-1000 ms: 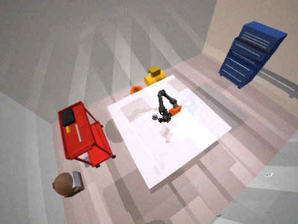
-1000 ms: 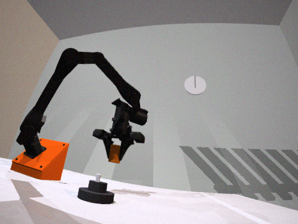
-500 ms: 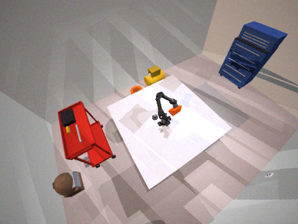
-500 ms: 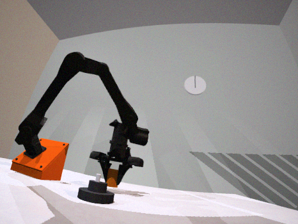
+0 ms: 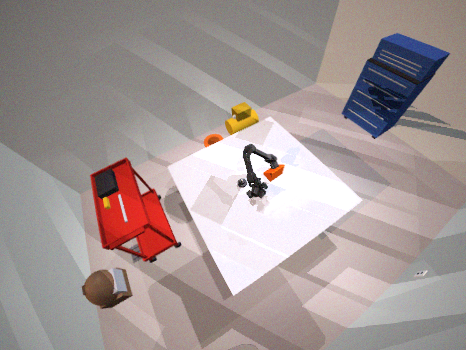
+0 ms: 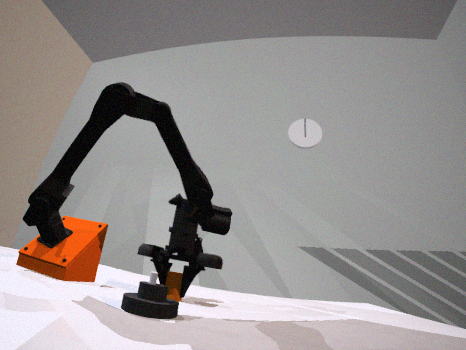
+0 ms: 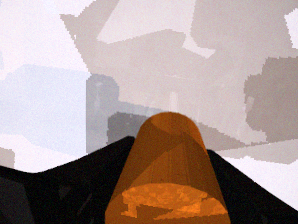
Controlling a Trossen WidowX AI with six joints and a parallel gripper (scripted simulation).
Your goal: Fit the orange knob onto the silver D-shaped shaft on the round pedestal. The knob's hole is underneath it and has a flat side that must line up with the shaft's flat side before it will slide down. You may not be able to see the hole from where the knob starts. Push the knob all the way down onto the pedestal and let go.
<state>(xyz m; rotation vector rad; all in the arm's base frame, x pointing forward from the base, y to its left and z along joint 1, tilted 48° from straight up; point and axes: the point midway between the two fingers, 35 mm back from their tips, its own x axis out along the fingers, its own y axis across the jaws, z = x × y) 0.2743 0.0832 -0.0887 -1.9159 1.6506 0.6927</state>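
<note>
The orange knob is 30 mm above my gripper tip. From my gripper tip the other things lie so: round black pedestal 170 mm to the right, 50 mm ahead, 20 mm above.
</note>
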